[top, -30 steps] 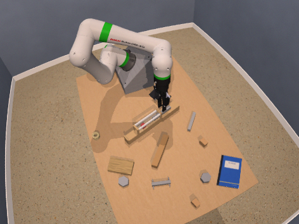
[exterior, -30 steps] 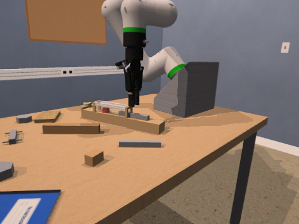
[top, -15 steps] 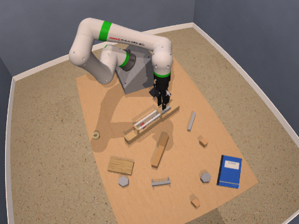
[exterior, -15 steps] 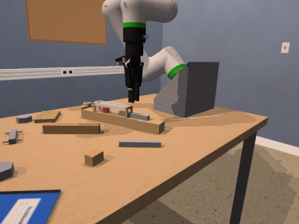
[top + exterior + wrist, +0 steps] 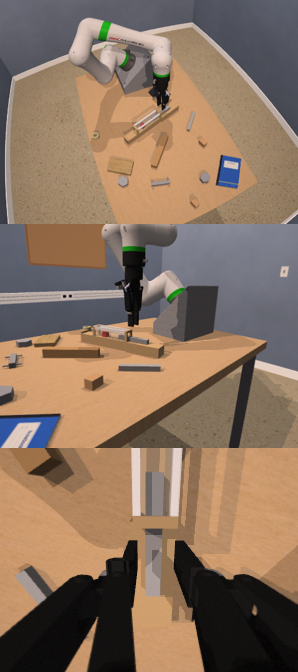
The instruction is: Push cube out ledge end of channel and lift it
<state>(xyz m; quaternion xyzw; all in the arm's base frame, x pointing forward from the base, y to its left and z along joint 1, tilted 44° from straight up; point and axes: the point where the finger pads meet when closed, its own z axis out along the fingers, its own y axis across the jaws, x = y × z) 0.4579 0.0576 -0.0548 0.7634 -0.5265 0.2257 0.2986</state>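
The grey rod lies 18 cm to the left of my hand, 14 cm below it and 11 cm ahead of it. The rest, counted from my hand: channel (11 cm to the right, 10 cm below, 4 cm ahead); red cube (15 cm to the right, 9 cm below, 5 cm ahead); long wooden block (24 cm ahead, 13 cm below, 10 cm to the right).
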